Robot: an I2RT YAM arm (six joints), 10 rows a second.
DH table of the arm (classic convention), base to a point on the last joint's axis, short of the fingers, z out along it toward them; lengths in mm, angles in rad. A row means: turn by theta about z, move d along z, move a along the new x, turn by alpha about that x. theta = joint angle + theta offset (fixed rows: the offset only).
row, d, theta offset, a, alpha
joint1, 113.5, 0, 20, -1.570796
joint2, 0, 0, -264, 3.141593
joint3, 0, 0.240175, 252.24, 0
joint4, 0, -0.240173, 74, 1.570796
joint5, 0, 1.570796, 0, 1.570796
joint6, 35.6, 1.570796, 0, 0
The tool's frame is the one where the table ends.
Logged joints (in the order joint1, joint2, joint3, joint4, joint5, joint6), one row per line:
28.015, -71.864, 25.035, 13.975, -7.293, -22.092
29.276, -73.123, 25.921, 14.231, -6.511, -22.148
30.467, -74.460, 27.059, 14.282, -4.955, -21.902
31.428, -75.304, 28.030, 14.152, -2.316, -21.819
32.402, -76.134, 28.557, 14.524, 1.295, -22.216
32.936, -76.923, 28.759, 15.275, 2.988, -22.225
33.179, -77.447, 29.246, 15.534, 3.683, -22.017
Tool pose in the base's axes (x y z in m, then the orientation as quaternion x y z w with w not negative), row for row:
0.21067, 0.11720, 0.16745, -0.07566, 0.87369, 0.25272, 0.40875
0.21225, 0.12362, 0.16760, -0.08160, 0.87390, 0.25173, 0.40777
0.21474, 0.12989, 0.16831, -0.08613, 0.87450, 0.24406, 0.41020
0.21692, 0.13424, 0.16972, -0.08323, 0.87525, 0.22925, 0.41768
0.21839, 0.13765, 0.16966, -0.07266, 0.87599, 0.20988, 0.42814
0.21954, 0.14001, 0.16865, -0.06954, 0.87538, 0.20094, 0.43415
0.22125, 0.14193, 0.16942, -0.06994, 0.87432, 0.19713, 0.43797
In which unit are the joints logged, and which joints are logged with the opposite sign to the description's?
The joints are logged in degrees. Opposite sign: joint2, joint6.
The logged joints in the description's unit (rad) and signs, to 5 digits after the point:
0.48895, 1.25426, 0.43694, 0.24391, -0.12729, 0.38558
0.51096, 1.27624, 0.45241, 0.24838, -0.11364, 0.38656
0.53175, 1.29957, 0.47227, 0.24927, -0.08648, 0.38226
0.54852, 1.31430, 0.48922, 0.24700, -0.04042, 0.38081
0.56552, 1.32879, 0.49841, 0.25349, 0.02260, 0.38774
0.57484, 1.34256, 0.50194, 0.26660, 0.05215, 0.38790
0.57908, 1.35171, 0.51044, 0.27112, 0.06428, 0.38427

